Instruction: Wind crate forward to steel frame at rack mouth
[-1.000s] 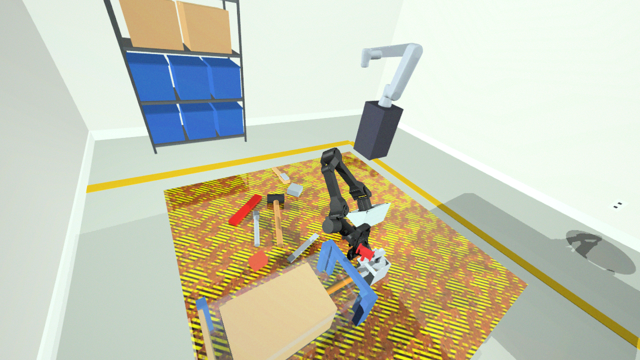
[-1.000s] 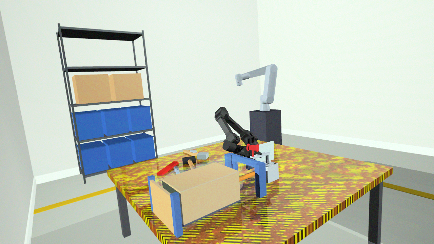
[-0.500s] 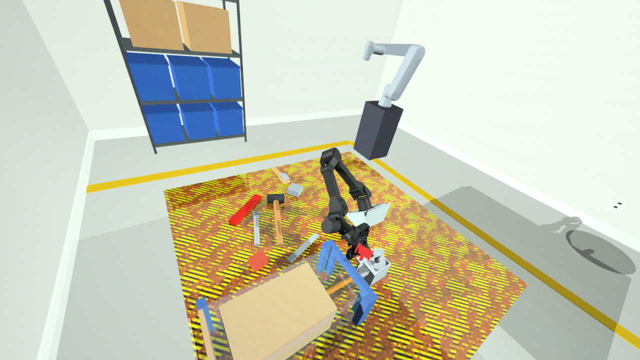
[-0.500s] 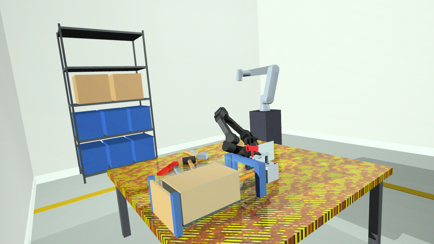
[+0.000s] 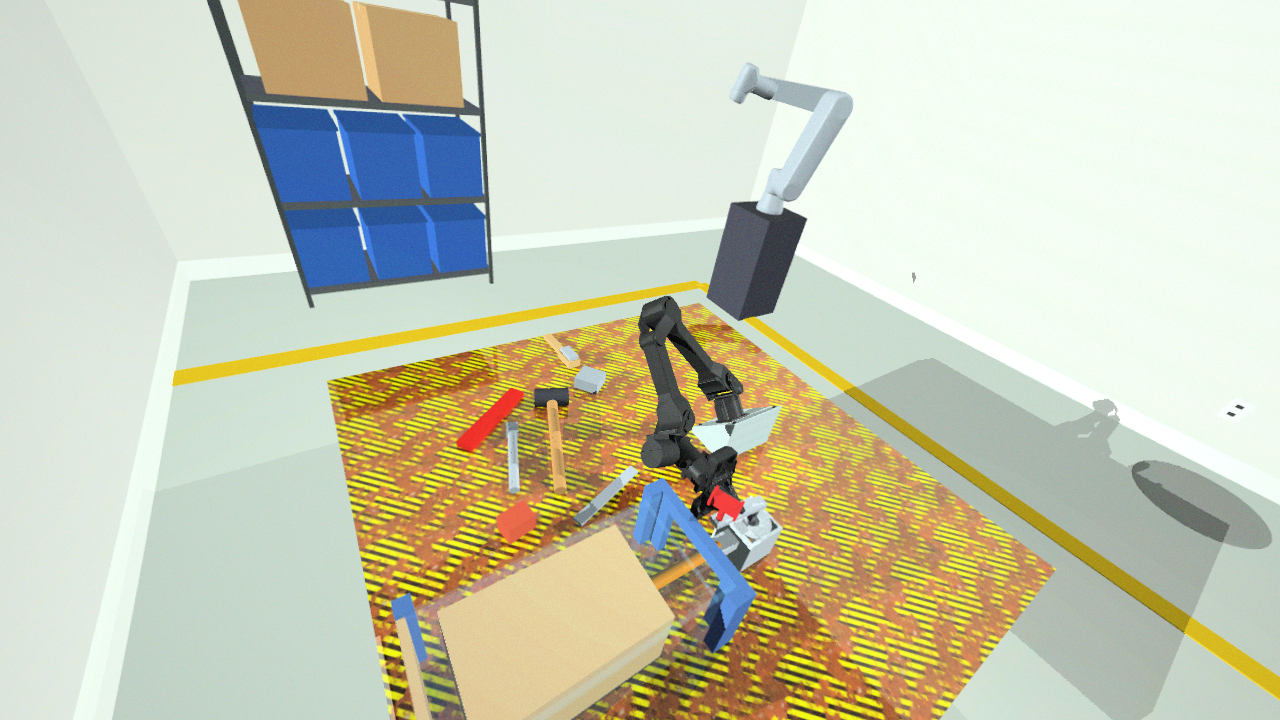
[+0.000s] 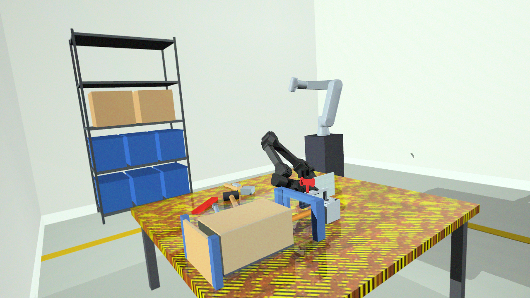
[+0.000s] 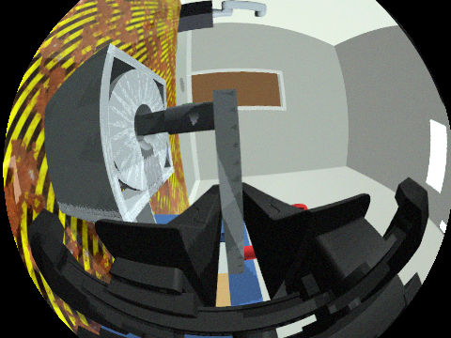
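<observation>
Right now my gripper tip is 1 cm short of the winch handle, 1 cm to the left of it and 1 cm below it. The rest, counted from my gripper tip: red grip (5 cm ahead, 1 cm to the right, 4 cm above); blue steel frame (11 cm ahead, 3 cm below); grey winch (6 cm behind, 1 cm to the right, 11 cm below).
</observation>
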